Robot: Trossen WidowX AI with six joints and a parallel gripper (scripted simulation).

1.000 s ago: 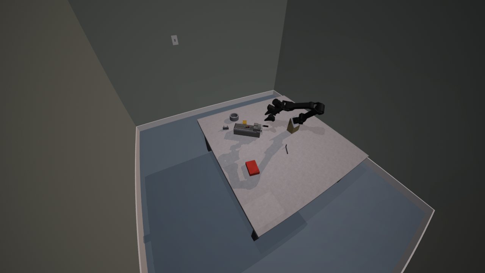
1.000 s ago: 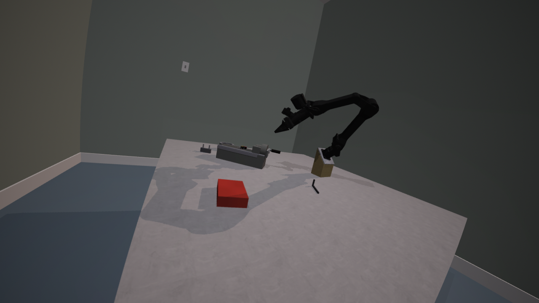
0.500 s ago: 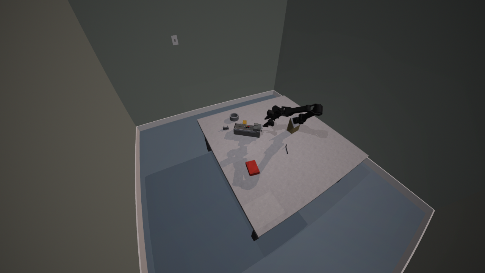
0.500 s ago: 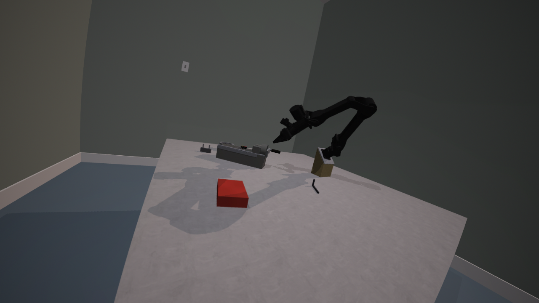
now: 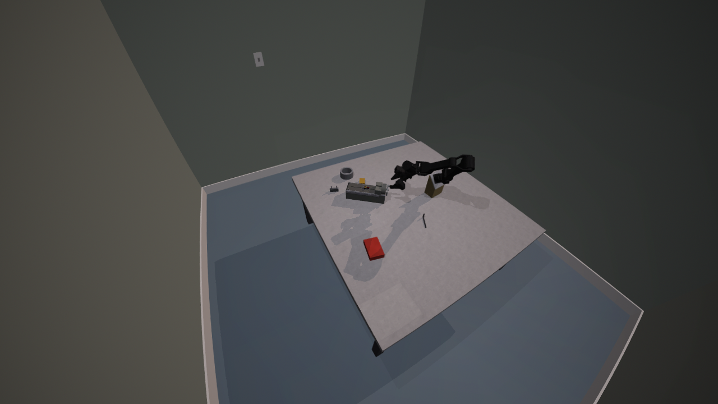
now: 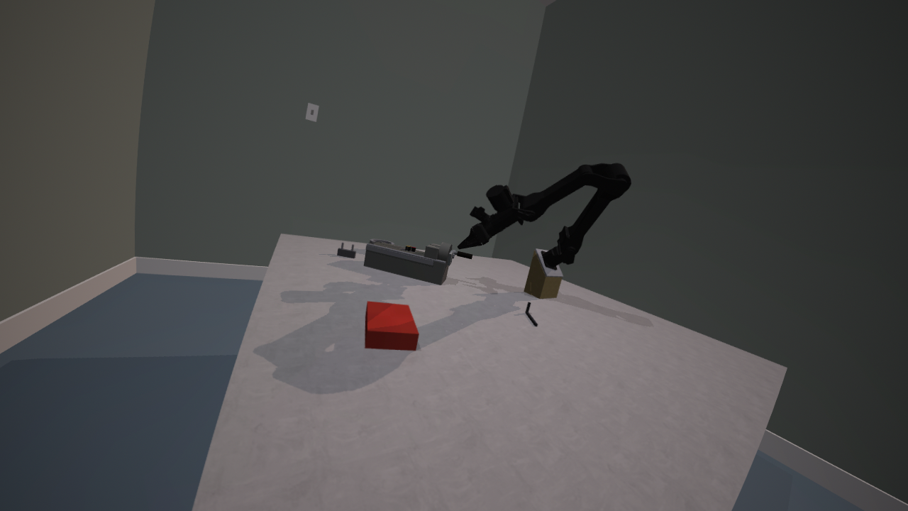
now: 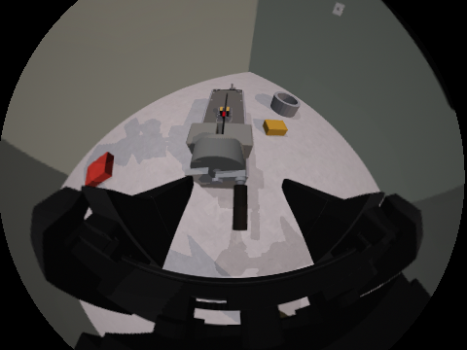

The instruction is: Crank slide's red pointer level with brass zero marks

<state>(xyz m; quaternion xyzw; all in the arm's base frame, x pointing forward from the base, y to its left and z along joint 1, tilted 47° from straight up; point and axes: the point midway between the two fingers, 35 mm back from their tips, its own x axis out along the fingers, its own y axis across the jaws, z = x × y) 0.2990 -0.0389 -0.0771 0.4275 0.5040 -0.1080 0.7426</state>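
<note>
Right now my gripper tip is 2 cm past the black crank handle, 2 cm above it and 1 cm to the right of it. The rest, counted from my gripper tip: yellow block: 22 cm to the right, 11 cm below, 9 cm ahead; red pointer: 13 cm ahead, 7 cm to the right, 4 cm below; black bent key: 27 cm to the left, 11 cm below, 9 cm behind.
</note>
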